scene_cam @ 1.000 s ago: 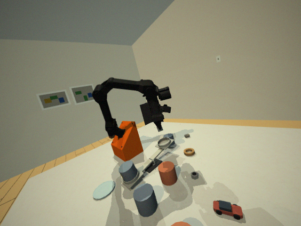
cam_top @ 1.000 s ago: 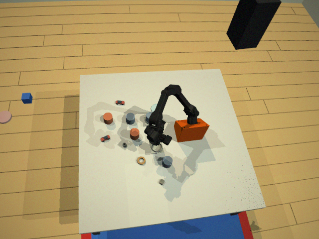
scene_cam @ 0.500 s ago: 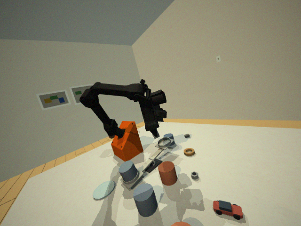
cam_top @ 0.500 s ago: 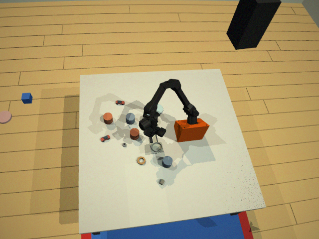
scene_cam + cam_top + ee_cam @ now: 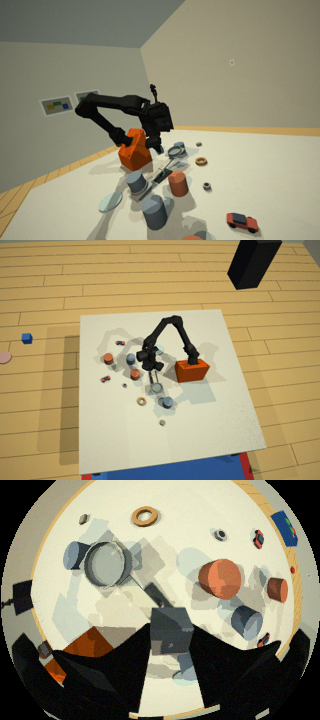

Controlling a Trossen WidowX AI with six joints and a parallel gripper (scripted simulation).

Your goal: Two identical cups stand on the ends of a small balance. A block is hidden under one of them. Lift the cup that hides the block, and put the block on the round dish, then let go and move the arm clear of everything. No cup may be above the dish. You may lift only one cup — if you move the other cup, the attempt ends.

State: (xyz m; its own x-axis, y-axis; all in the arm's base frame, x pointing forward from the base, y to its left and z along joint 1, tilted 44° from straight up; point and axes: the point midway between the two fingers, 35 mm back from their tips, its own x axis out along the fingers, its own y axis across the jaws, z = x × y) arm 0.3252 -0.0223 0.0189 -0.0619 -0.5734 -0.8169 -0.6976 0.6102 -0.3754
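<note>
Now: the pale blue round dish 13 cm behind my gripper tip, 24 cm to the right of it and 14 cm below it. From my gripper tip the other things lie so: balance (4 cm behind, 11 cm below); then grey block (right at my gripper tip); then nut (19 cm ahead, 2 cm to the left, 14 cm below).
</note>
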